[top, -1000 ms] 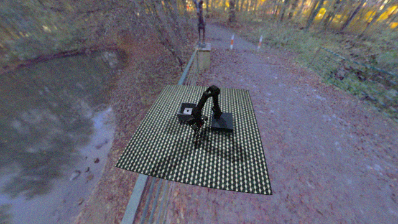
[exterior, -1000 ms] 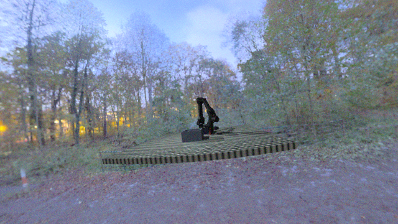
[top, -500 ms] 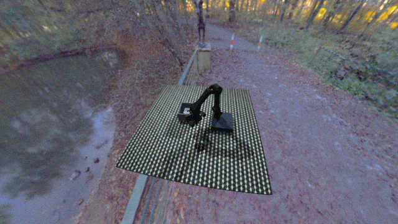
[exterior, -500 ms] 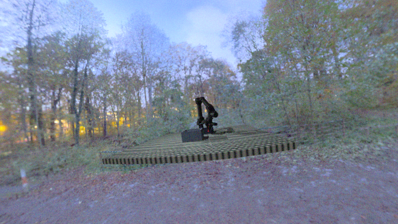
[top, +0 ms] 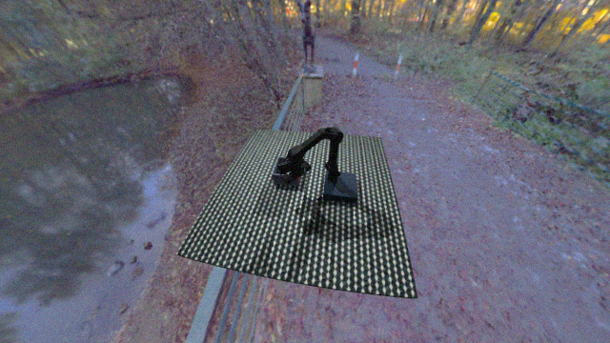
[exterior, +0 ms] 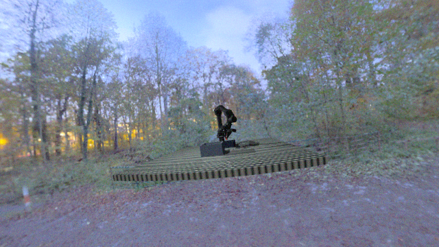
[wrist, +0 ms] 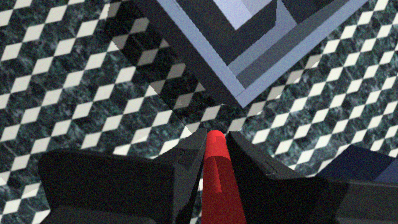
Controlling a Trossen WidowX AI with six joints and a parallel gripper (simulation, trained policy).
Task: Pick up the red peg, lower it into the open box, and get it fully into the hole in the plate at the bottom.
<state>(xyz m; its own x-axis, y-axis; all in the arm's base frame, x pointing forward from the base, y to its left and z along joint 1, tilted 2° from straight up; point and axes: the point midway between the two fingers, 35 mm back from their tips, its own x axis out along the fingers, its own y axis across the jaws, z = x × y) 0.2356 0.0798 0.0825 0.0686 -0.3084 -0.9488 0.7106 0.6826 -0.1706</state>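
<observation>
Right now the plate is 120 mm to the right of my gripper tip, 90 mm ahead of it and 70 mm below it. The rest, counted from my gripper tip: red peg (30 mm above, 10 mm to the left); then box (120 mm to the right, 90 mm below, 90 mm ahead).
</observation>
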